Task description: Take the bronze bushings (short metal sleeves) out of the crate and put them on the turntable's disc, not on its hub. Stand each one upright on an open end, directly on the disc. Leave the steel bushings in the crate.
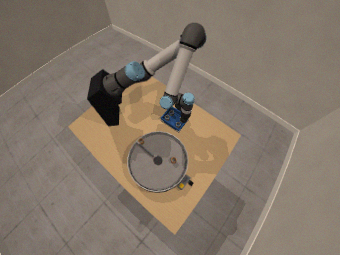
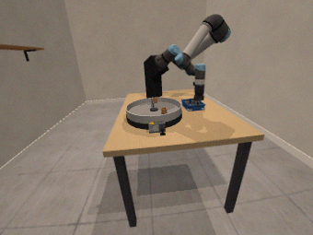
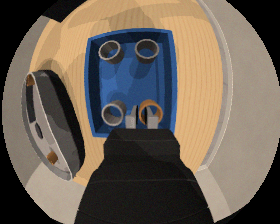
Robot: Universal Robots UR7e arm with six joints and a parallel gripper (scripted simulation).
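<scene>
Right now the blue crate is 4 cm to the right of my hand, 4 cm behind it and 2 cm below it. Also, from my hand: grey turntable disc: 33 cm to the right, 18 cm ahead, 1 cm above.
</scene>
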